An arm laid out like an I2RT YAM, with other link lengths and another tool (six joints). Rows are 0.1 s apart.
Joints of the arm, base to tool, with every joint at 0 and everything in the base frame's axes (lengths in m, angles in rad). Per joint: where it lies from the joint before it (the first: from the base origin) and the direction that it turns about. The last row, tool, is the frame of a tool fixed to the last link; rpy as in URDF.
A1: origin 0.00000 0.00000 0.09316 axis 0 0 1
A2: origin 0.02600 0.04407 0.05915 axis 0 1 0
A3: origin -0.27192 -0.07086 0.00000 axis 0 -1 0
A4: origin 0.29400 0.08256 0.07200 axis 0 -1 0
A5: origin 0.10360 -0.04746 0.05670 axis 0 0 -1
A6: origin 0.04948 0.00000 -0.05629 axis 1 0 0
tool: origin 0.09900 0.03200 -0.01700 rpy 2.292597 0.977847 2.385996
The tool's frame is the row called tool.
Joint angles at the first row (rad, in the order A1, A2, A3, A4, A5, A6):
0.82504 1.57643 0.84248 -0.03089 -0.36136 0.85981
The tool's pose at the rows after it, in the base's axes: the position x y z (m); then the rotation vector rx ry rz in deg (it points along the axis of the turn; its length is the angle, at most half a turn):
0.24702 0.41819 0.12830 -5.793 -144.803 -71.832
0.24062 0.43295 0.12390 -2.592 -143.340 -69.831
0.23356 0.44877 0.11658 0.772 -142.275 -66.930
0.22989 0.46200 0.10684 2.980 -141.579 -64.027
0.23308 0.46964 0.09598 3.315 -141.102 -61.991
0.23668 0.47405 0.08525 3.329 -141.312 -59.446
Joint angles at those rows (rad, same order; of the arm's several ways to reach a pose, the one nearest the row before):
0.83664 1.61738 0.87161 -0.02510 -0.39557 0.85123
0.85921 1.67386 0.92522 -0.04567 -0.42433 0.83434
0.88493 1.74014 0.99073 -0.07975 -0.44677 0.80839
0.90341 1.80748 1.05510 -0.11438 -0.46089 0.78515
0.90527 1.86725 1.10567 -0.13655 -0.47072 0.77223
0.90504 1.91727 1.15333 -0.17213 -0.46941 0.75369

